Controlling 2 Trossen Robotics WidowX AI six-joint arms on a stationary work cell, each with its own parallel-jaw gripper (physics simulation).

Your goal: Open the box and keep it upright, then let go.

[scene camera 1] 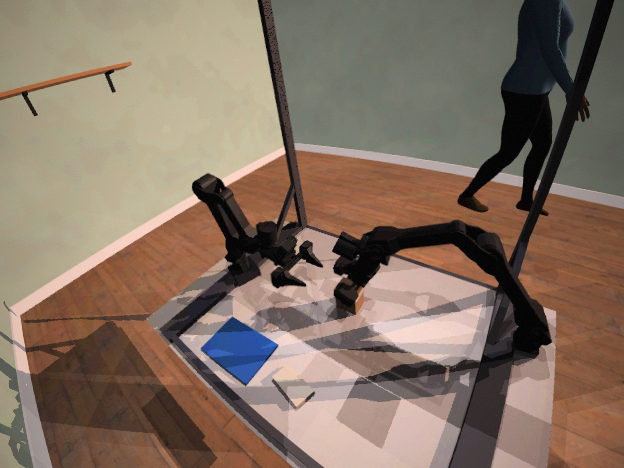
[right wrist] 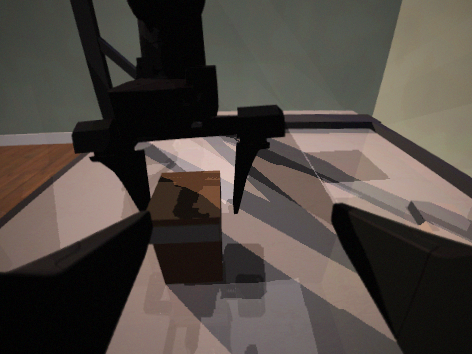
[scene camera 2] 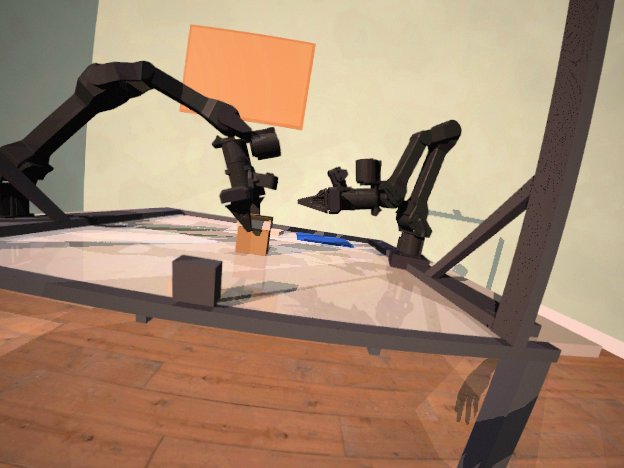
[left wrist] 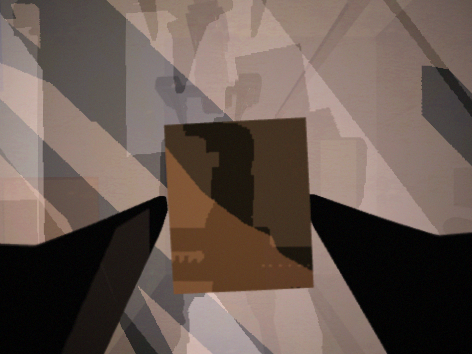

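Seen in the pictures: left gripper, between the fingertips: (right wrist: 191, 215) (scene camera 2: 254, 228) (left wrist: 238, 201); right gripper, between the fingertips: (scene camera 1: 314, 275) (right wrist: 242, 216) (scene camera 2: 297, 201); left arm's base, origin of its link: (scene camera 1: 525, 342) (scene camera 2: 6, 215); right arm's base, origin of its link: (scene camera 1: 242, 267) (scene camera 2: 408, 254).
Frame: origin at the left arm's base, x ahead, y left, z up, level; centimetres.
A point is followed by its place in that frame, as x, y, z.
Note:
The small brown box (scene camera 1: 358, 301) {50.0, 2.7, 2.5} (scene camera 2: 252, 242) {53.3, -1.4, 0.8} (left wrist: 239, 270) (right wrist: 192, 262) {57.1, 1.4, 1.3} stands upright on the table. In the right wrist view its flat brown top lies above a grey band, with the darker body below. My left gripper (scene camera 1: 347, 294) {53.2, 1.7, 3.8} (scene camera 2: 253, 229) {53.2, 1.7, 3.8} (left wrist: 238, 201) {53.2, 1.7, 3.8} (right wrist: 191, 215) {53.2, 1.7, 3.8} is open and points down over the box, with one finger on each side of its top; whether they touch it is unclear. My right gripper (scene camera 1: 313, 275) {63.3, 4.9, 11.8} (scene camera 2: 299, 202) {63.3, 4.9, 11.8} is open and empty, level, above the table and beside the box, facing the box and left gripper.
A flat blue panel (scene camera 1: 239, 347) {78.7, 30.3, -1.2} (scene camera 2: 325, 239) {79.6, 28.3, -1.2} and a small cream slab (scene camera 1: 293, 383) {57.4, 33.1, -0.5} lie on the table. A dark block (scene camera 2: 196, 282) {48.4, -28.9, 1.4} stands at the near table edge in scene camera 2. Frame posts (scene camera 1: 282, 110) {89.7, -32.5, 52.6} (scene camera 2: 559, 166) {89.3, -35.0, 22.0} rise at the table corners.

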